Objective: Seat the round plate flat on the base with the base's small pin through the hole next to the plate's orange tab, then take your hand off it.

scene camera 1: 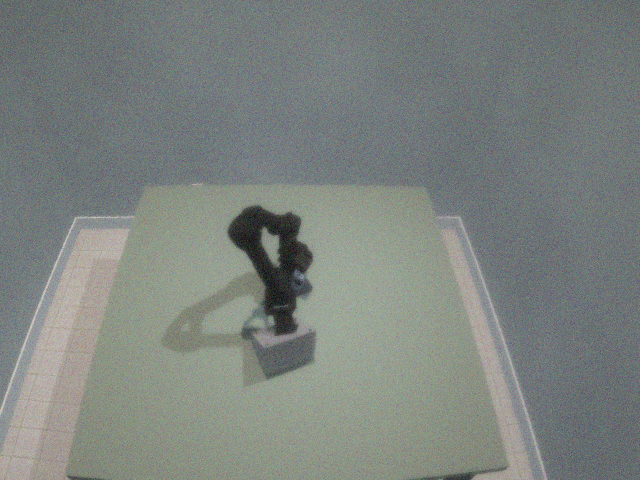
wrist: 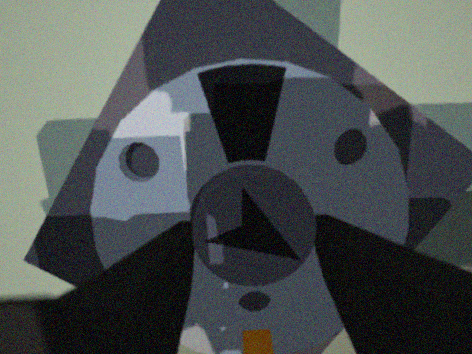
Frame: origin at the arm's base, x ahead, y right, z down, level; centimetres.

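Where they show: gripper, fingertip midpoint: (scene camera 1: 288, 278) (wrist: 253, 230); arm's base, link origin: (scene camera 1: 286, 330).
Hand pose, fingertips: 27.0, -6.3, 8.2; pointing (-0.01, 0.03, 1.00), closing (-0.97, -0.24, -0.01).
Observation:
Each offset is from my fingertips to the top centre of the thing, as dx, dy, dz. "spot": to the spot under its first point. Level surfaces: height alone.
The round blue-grey plate {+0.1, +0.2, -1.9} (wrist: 310, 190) fills much of the wrist view, with a black wedge, a raised round hub bearing a black arrow, and several holes. Its orange tab {spot: +1.0, -3.8, -0.8} (wrist: 257, 342) is at the bottom edge, beside one hole. Below the plate lies the dark, angular base {spot: -0.2, +6.5, +1.1} (wrist: 200, 30), its corners showing around the disc. My gripper (wrist: 253, 230) is shut on the plate's hub, a finger against each side. The small pin does not show, and I cannot tell if the plate sits flat. In the scene view plate and base are tiny, partly behind the arm.
The black arm (scene camera 1: 253, 227) stands on a grey block (scene camera 1: 286, 356) and arches over the green table top {dz +3.5} (scene camera 1: 387, 361). The arm's shadow falls to the left. A pale tiled floor (scene camera 1: 31, 413) shows beyond the table's sides.

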